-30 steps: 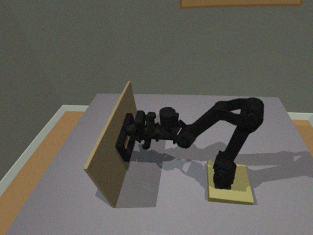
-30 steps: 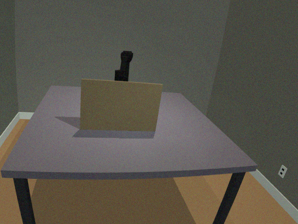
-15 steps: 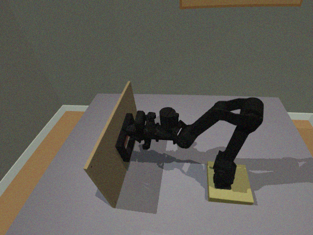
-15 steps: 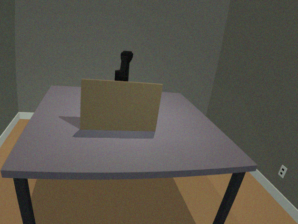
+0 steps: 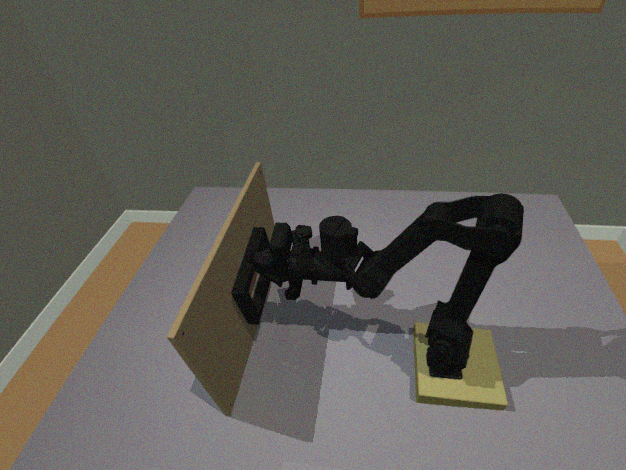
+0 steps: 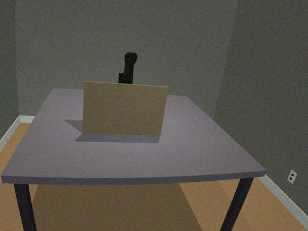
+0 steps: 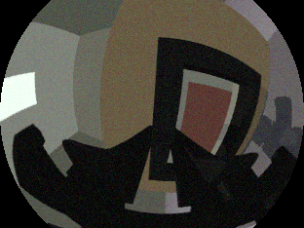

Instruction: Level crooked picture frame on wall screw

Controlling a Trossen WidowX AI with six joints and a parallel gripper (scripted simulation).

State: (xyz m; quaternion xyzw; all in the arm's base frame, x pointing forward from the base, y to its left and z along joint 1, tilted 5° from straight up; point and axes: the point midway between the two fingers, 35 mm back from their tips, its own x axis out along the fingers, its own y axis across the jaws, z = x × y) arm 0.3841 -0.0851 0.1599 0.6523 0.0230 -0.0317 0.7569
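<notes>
Right now my gripper tip is 1 cm to the left of the black picture frame and 5 cm above it. Round my gripper tip: tan wall board 2 cm ahead, 6 cm below.
</notes>
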